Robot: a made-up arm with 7 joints. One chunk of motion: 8 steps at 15 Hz.
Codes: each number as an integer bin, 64 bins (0 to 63) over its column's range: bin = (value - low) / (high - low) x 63, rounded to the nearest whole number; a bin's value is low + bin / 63 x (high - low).
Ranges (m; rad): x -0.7..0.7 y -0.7..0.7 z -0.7..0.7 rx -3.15..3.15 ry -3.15..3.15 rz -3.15..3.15
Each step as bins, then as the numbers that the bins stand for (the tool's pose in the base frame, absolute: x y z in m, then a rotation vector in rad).
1 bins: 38 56 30 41 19 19
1 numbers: 0.1444 0.5444 -0.0333 0.9500 -1.2500 -1.2500
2 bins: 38 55 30 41 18 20
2 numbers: 0.1444 0.5222 -0.0333 0.9500 -1.3500 -1.1500
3 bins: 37 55 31 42 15 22
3 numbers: 0.1222 0.5222 -0.0111 1.0500 -1.6500 -0.9500
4 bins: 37 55 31 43 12 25
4 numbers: 0.1222 0.5222 -0.0111 1.1500 -1.9500 -0.6500
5 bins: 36 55 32 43 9 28
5 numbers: 0.1000 0.5222 0.0111 1.1500 -2.2500 -0.3500
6 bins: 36 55 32 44 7 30
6 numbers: 0.1000 0.5222 0.0111 1.2500 -2.4500 -0.1500
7 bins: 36 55 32 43 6 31
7 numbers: 0.1000 0.5222 0.0111 1.1500 -2.5500 -0.0500
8 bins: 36 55 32 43 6 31
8 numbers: 0.1000 0.5222 0.0111 1.1500 -2.5500 -0.0500
